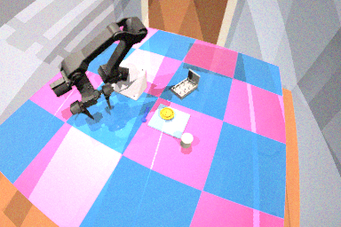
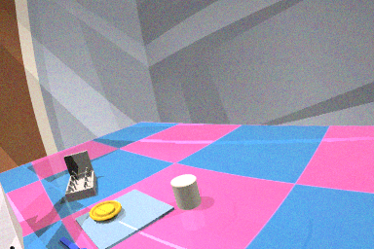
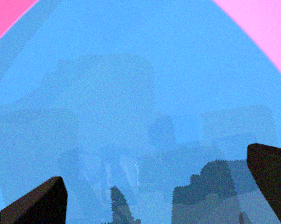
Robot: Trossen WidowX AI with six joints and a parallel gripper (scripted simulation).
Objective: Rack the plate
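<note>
My gripper tip is now 15 cm short of the blue spoon, 10 cm to the right of it and 5 cm above it. Round my gripper tip: yellow plate (24 cm ahead, 14 cm to the left, 4 cm below); then white cup (36 cm ahead, 5 cm to the left, 3 cm below); then pale blue sheet (26 cm ahead, 12 cm to the left, 5 cm below).
</note>
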